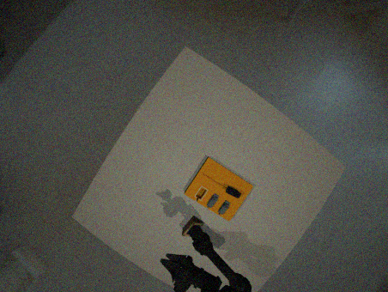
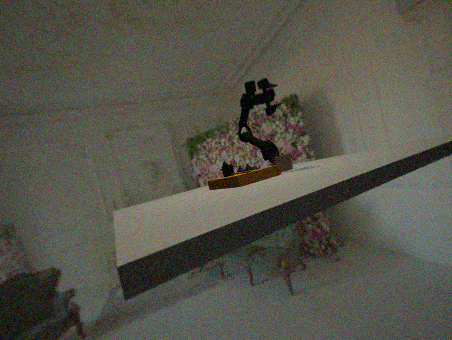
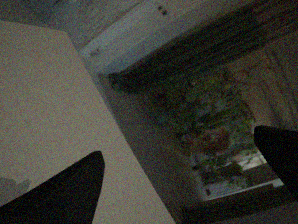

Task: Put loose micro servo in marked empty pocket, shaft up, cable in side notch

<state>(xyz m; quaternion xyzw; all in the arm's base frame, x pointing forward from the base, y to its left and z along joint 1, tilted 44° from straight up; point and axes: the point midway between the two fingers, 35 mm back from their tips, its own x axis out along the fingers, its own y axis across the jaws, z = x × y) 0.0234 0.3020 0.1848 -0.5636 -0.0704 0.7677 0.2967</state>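
Now: the orange deck 360 mm below my gripper tip, 310 mm ahead of it and 110 mm to the right of it.
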